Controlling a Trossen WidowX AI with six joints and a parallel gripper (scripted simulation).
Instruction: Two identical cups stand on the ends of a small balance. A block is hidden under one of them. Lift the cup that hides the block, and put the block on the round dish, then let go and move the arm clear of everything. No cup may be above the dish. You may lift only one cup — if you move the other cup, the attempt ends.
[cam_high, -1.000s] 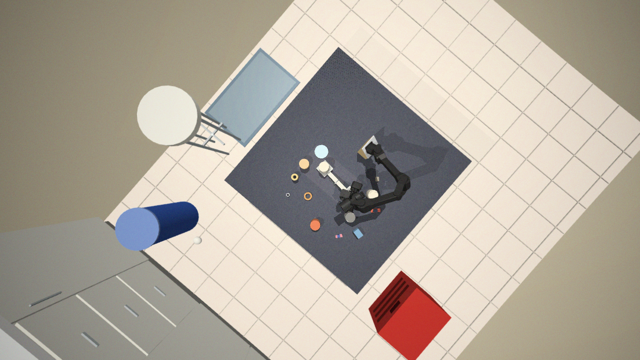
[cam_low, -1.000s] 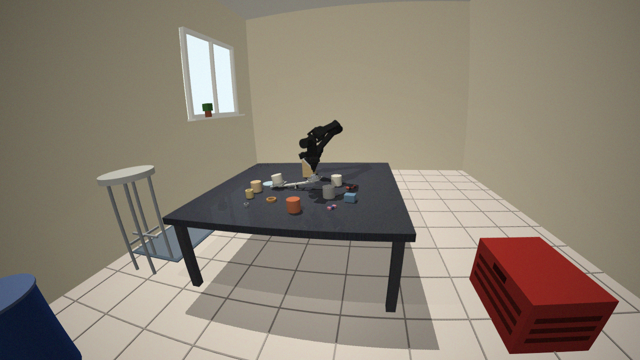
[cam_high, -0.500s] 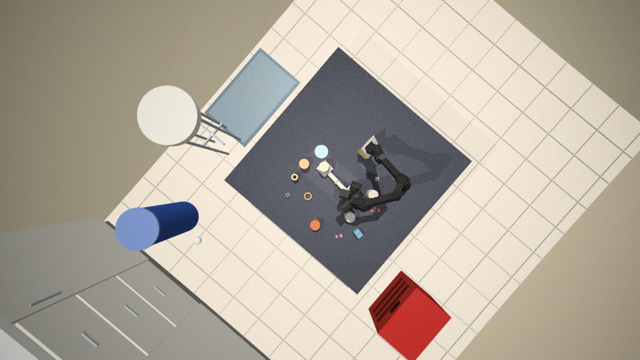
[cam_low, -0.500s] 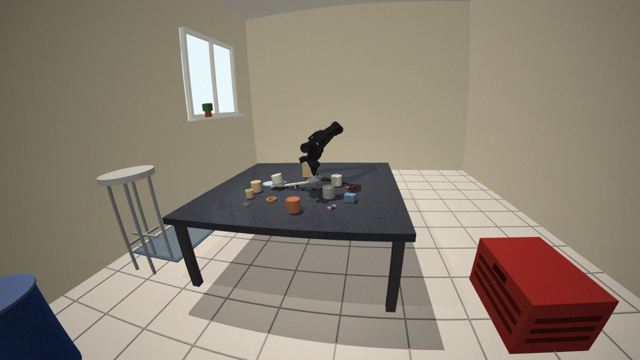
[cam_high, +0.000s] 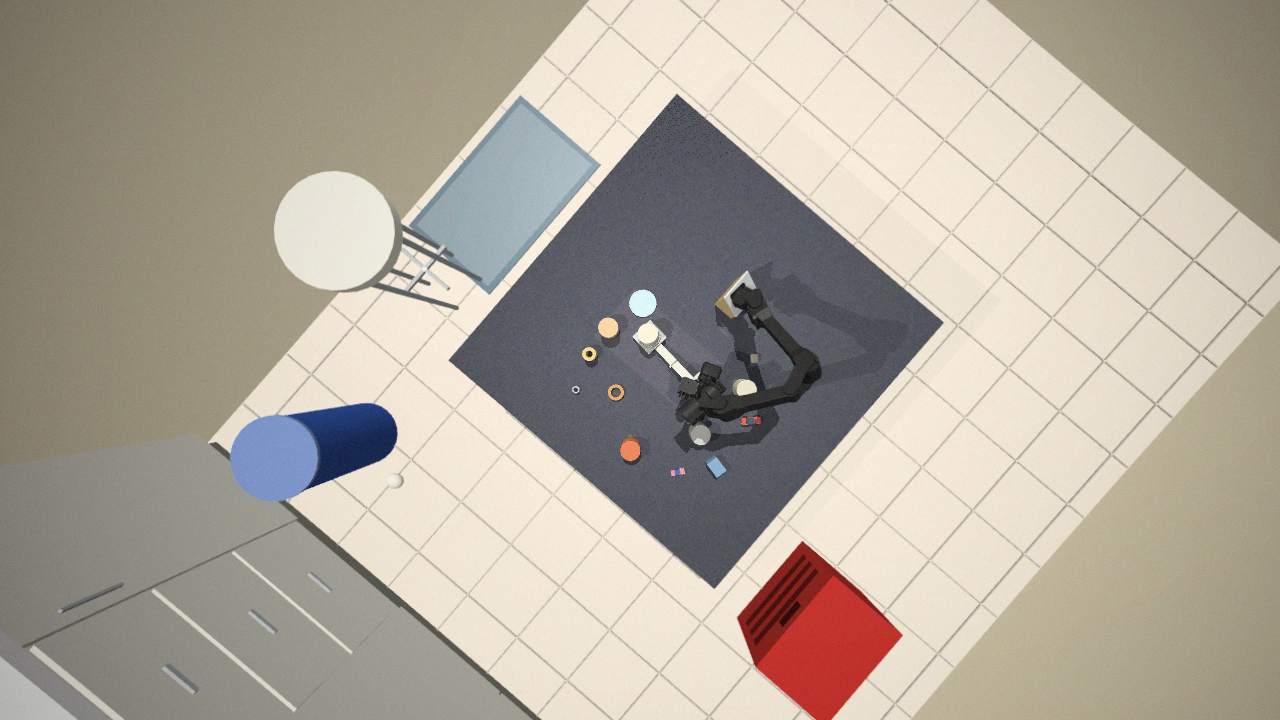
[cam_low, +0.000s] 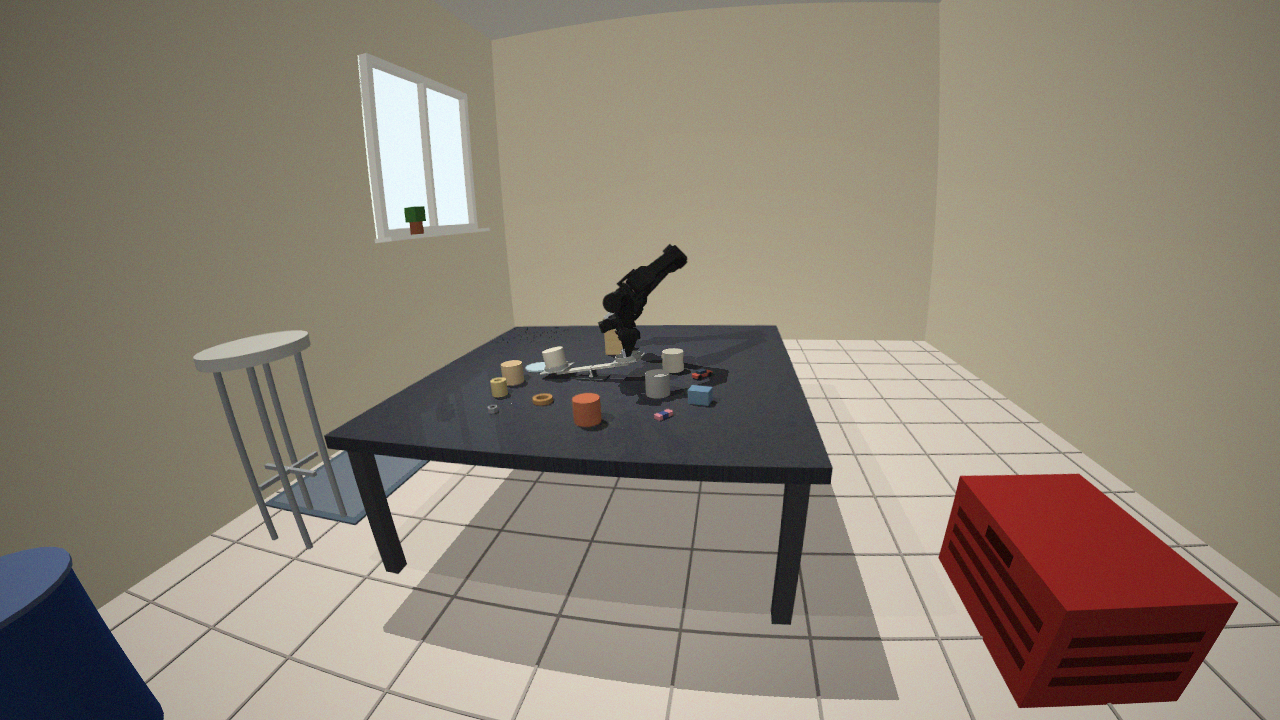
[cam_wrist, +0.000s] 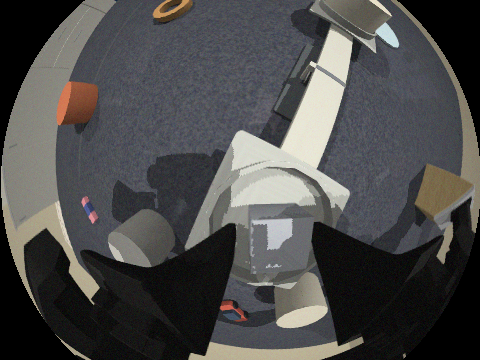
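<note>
The round light blue dish is 36 cm to the right of my gripper tip, 8 cm below it and 8 cm behind it. Round my gripper tip: grey cylinder: 12 cm to the left, 9 cm ahead, 4 cm below; then grey block: 1 cm above; then cream cup: 14 cm to the left, 12 cm behind, 4 cm below.
</note>
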